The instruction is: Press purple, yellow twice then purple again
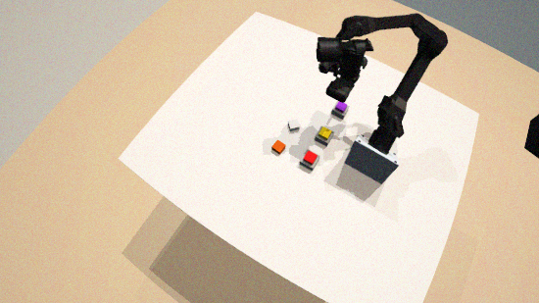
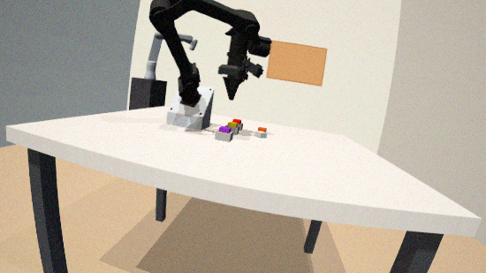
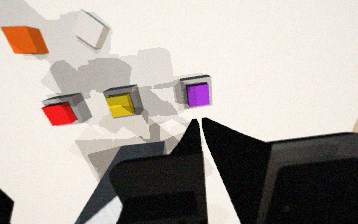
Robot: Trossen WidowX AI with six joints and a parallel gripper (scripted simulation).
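The purple button is 1 cm to the right of my gripper tip and 9 cm below it. From my gripper tip the other things lie so: yellow button (2 cm behind, 11 cm to the left, 9 cm below); red button (3 cm behind, 21 cm to the left, 9 cm below); white block (9 cm ahead, 14 cm to the left, 12 cm below).
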